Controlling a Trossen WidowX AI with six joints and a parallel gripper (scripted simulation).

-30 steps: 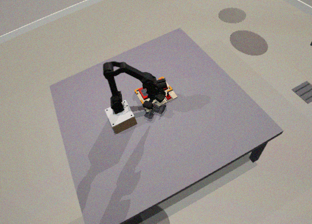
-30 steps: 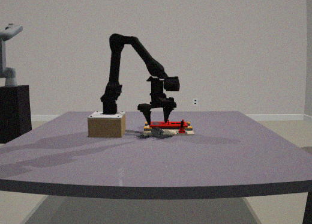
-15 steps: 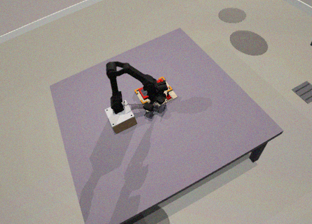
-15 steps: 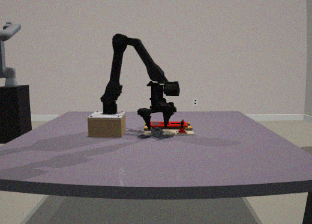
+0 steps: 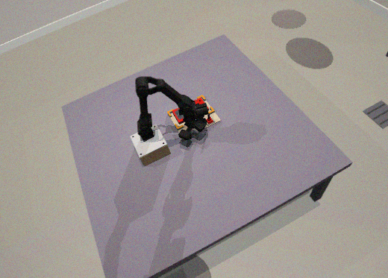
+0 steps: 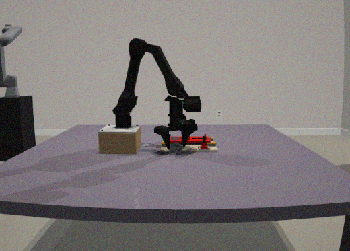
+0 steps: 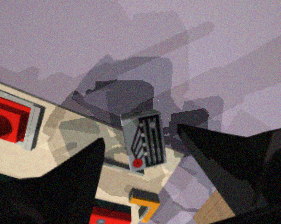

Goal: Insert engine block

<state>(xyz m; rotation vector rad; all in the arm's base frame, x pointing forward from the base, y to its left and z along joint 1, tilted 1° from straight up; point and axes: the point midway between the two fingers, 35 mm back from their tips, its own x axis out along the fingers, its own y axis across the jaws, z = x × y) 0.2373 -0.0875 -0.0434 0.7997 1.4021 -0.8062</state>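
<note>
Right now my gripper tip is 1 cm past the engine block.
</note>
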